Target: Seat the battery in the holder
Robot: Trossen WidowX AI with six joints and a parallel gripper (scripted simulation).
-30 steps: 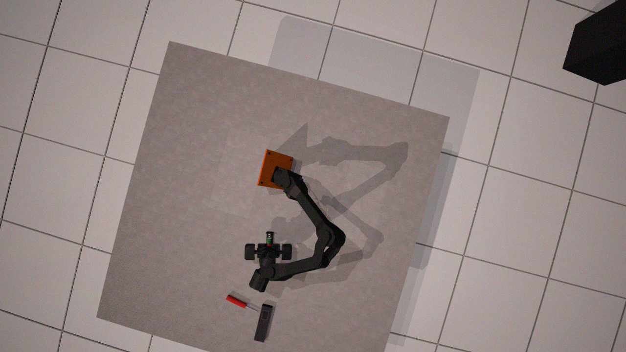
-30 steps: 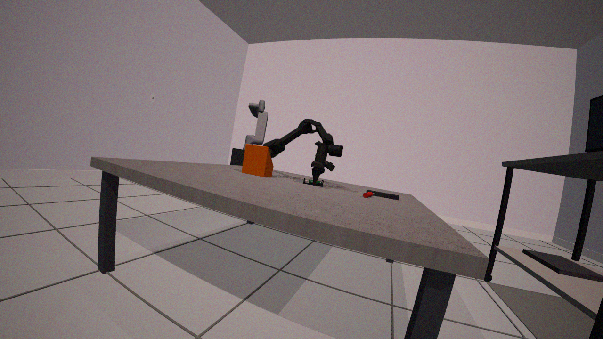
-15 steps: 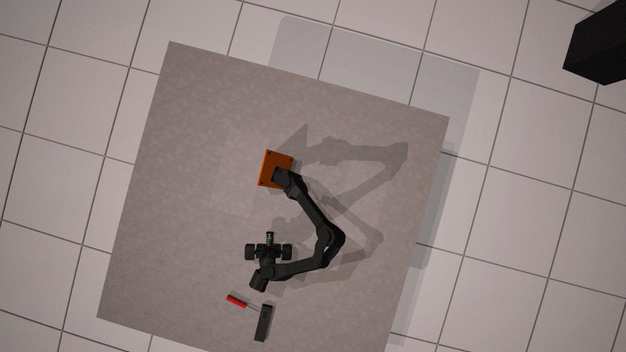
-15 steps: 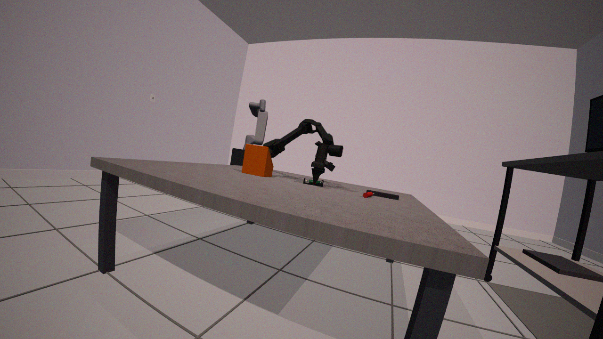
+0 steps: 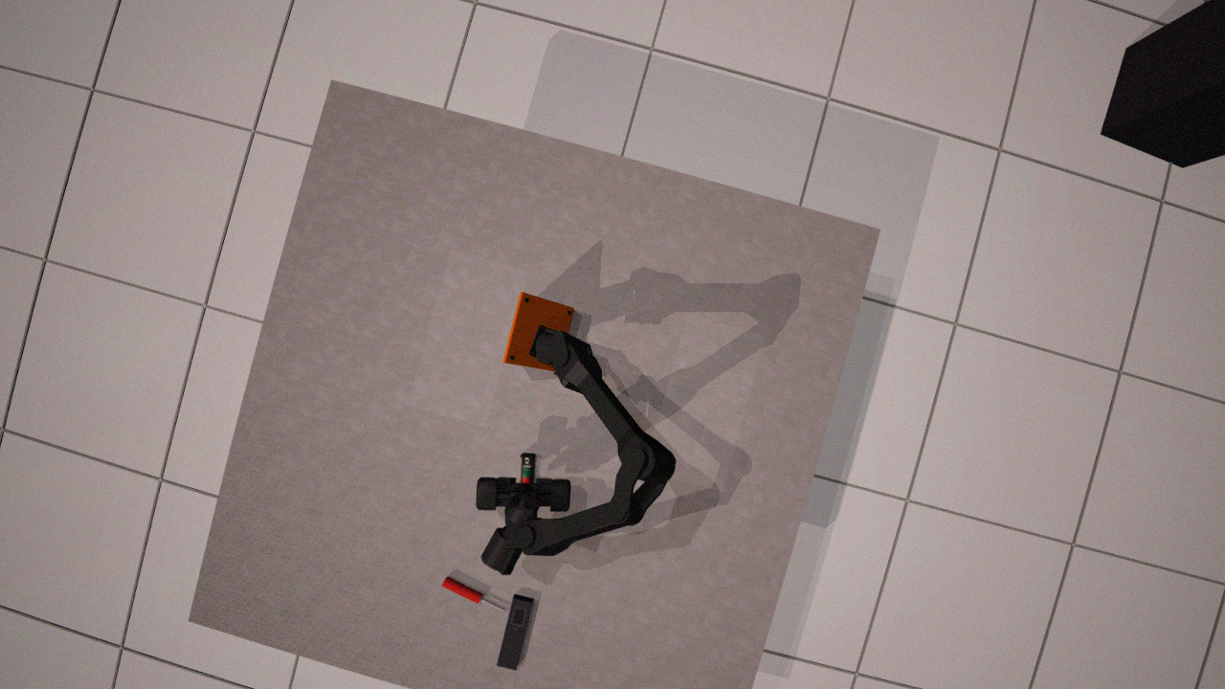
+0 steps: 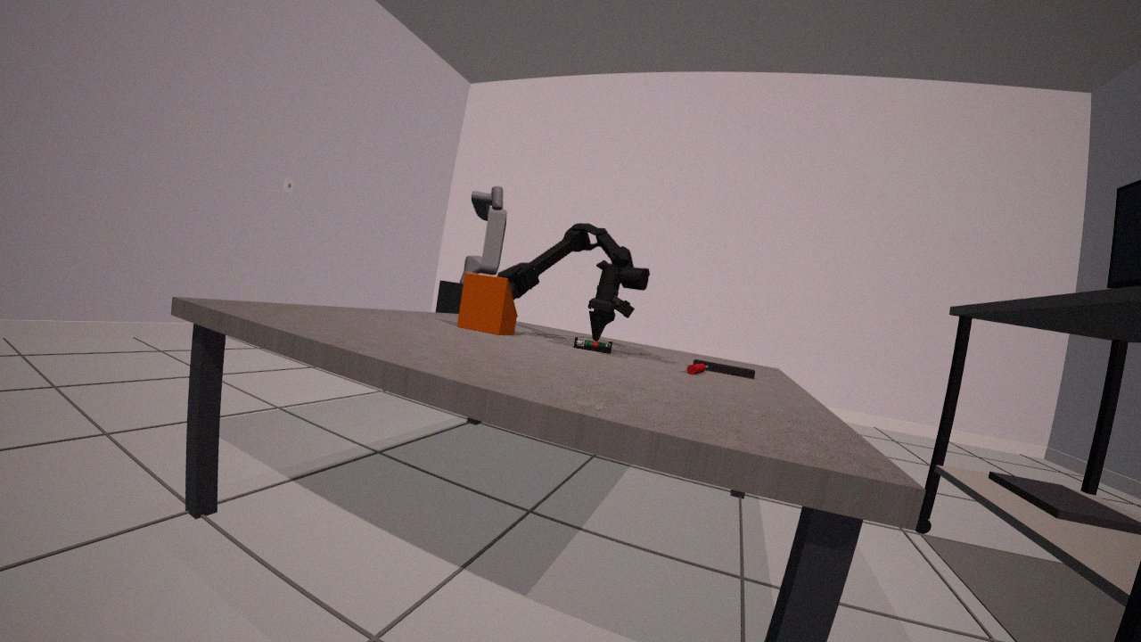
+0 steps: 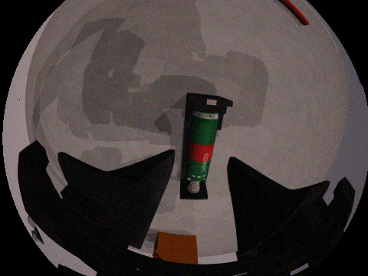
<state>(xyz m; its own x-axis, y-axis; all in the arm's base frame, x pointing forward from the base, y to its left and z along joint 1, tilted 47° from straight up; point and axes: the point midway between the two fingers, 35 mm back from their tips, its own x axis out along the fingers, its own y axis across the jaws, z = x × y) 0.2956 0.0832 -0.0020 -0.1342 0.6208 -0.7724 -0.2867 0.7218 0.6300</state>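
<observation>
My gripper tip is 10 mm short of the battery and 10 mm above it. From my gripper tip the other things lie so: screwdriver (290 mm ahead, 20 mm to the right, 20 mm below).
</observation>
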